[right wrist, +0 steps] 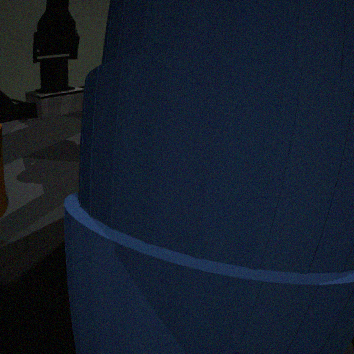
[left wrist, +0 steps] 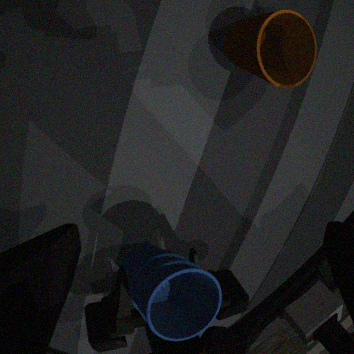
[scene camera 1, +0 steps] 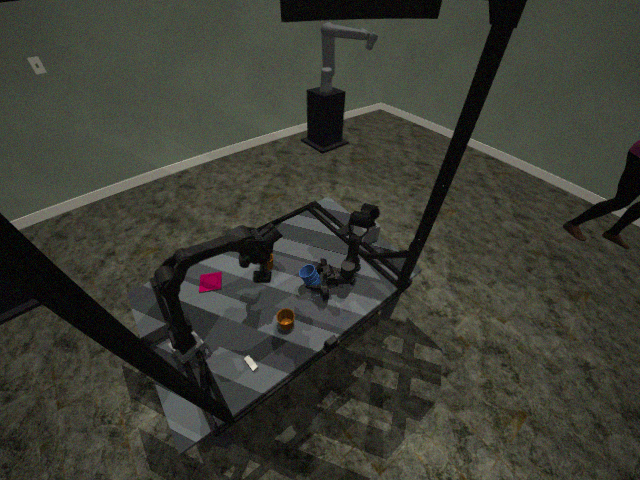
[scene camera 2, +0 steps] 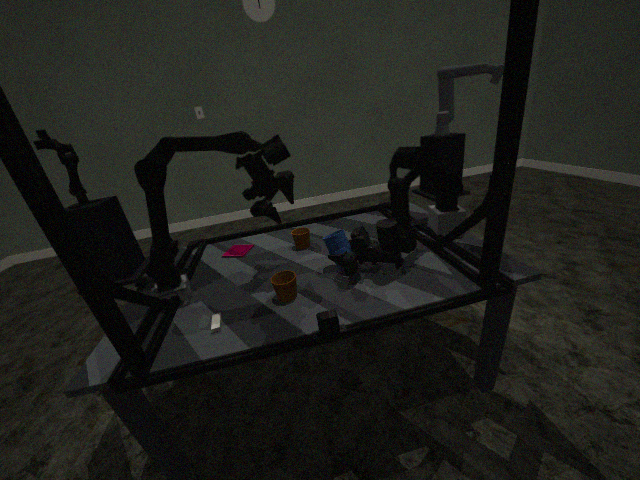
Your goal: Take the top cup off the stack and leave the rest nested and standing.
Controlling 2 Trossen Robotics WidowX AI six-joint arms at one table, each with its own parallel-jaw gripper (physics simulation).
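Places are measured from the left arm's base along level axes (x ahead, y left, z up), in millimetres.
Pixels of known places: left gripper, fingertip midpoint: (left wrist: 205, 237) (scene camera 1: 270, 264) (scene camera 2: 286, 213); right gripper, fingertip midpoint: (left wrist: 157, 259) (scene camera 1: 305, 279) (scene camera 2: 332, 250); left arm's base at its link origin: (right wrist: 54, 89) (scene camera 1: 185, 343) (scene camera 2: 169, 285); right arm's base at its link origin: (left wrist: 324, 326) (scene camera 2: 446, 208).
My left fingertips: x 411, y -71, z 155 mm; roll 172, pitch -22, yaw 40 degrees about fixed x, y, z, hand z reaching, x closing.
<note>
For each thing: its middle in the pictures, then the offset to it from my left fingertips. "pt": a spot on its surface instead.
- pink square at a spot on its surface: (scene camera 2: 237, 251) (scene camera 1: 211, 283) pt dx -173, dy +256, dz -189 mm
- white block at the middle of its body: (scene camera 2: 216, 322) (scene camera 1: 251, 363) dx -289, dy -162, dz -191 mm
The stack of nested blue cups (scene camera 1: 309, 275) (scene camera 2: 337, 242) (left wrist: 141, 277) (right wrist: 225, 150) is right of the table's middle, mouth up and leaning a little to the left in scene camera 2. Several rims show. Its base is hidden behind the gripper, so I cannot tell whether it touches the table. My right gripper (scene camera 2: 347, 249) is shut on the stack of blue cups, low against its side; which cup the fingers press on is not clear. My left gripper (scene camera 2: 285, 211) (left wrist: 205, 237) is open and empty, high above the table, to the upper left of the stack in scene camera 2.
One orange cup (scene camera 1: 285, 320) (scene camera 2: 284, 287) stands toward the front, another orange cup (scene camera 1: 269, 261) (scene camera 2: 300, 238) toward the back. A pink square (scene camera 1: 210, 282) (scene camera 2: 237, 251) lies at the left. A white block (scene camera 1: 250, 362) (scene camera 2: 215, 322) lies front left. Dark frame bars border the table.
</note>
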